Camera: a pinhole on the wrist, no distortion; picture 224 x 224 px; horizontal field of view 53.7 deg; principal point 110.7 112.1 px. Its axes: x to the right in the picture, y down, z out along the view. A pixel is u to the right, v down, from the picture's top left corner.
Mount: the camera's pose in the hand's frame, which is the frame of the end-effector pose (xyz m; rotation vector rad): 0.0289 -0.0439 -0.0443 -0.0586 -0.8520 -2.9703
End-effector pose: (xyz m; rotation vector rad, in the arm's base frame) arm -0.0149 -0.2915 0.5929 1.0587 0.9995 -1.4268
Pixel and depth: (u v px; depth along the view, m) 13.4 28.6 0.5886
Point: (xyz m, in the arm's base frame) 0.4026 -0.7239 0.3839
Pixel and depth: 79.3 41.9 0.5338
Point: 0.3339 -0.6606 0.5588
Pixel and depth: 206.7 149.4 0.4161
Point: 0.0713 -0.6084 0.8142
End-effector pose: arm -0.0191 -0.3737 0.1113 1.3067 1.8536 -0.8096
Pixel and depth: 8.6 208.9 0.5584
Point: 0.0694 -0.6440 -0.4519
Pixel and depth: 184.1 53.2 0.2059
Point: 0.1143 -0.4464 0.0762
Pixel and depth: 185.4 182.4 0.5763
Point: 0.2167 -0.8645 -0.0800
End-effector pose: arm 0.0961 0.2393 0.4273 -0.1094 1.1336 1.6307
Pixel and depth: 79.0 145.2 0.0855
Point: 0.1012 0.2940 0.4148
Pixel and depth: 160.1 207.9 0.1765
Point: 0.1775 0.3415 0.4980
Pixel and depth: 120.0 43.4 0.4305
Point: -0.0298 0.4405 0.7353
